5 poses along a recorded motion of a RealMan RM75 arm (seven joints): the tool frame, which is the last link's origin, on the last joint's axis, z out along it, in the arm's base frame.
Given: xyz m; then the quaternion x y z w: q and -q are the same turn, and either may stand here.
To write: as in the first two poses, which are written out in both.
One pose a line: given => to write
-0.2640 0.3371 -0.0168 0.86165 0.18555 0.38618 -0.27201 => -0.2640 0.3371 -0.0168 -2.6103 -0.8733 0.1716
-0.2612 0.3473 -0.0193 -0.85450 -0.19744 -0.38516 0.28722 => -0.2612 0.3473 -0.0193 -2.5799 -0.8814 0.1837
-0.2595 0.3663 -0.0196 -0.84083 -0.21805 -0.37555 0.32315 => -0.2595 0.3663 -0.0196 -2.5008 -0.8827 0.1965
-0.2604 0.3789 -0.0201 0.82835 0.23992 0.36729 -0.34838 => -0.2604 0.3789 -0.0201 -2.4533 -0.8878 0.2262
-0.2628 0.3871 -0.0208 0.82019 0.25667 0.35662 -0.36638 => -0.2628 0.3871 -0.0208 -2.4223 -0.8837 0.2545
